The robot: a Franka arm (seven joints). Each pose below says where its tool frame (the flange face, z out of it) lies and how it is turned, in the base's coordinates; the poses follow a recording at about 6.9 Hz.
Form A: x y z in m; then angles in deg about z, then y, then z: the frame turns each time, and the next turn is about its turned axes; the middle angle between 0 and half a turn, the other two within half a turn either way.
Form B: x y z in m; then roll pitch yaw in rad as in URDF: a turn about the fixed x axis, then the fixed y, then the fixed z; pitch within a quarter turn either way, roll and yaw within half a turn. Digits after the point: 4 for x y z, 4 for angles.
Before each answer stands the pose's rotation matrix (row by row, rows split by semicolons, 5 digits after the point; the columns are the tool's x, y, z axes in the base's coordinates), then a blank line. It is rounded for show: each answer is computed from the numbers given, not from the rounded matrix.
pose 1, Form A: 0.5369 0.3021 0.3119 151.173 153.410 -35.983
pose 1, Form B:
0.91723 0.07013 -0.39214; 0.16584 -0.96225 0.21582; -0.36220 -0.26299 -0.89423

0.5369 0.3021 0.3119 -2.8556 0.3706 0.1789
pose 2, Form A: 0.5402 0.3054 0.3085 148.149 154.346 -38.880
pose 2, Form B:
0.92730 0.06981 -0.36775; 0.16287 -0.95983 0.22847; -0.33702 -0.27175 -0.90142

0.5402 0.3054 0.3085 -2.8488 0.3438 0.1739
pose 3, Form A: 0.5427 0.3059 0.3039 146.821 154.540 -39.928
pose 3, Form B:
0.93074 0.06535 -0.35980; 0.15828 -0.95896 0.23526; -0.32965 -0.27591 -0.90289

0.5427 0.3059 0.3039 -2.8450 0.3359 0.1684
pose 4, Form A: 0.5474 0.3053 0.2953 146.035 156.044 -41.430
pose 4, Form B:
0.93796 0.08265 -0.33676; 0.16600 -0.95968 0.22685; -0.30443 -0.26868 -0.91386

0.5474 0.3053 0.2953 -2.8556 0.3093 0.1752
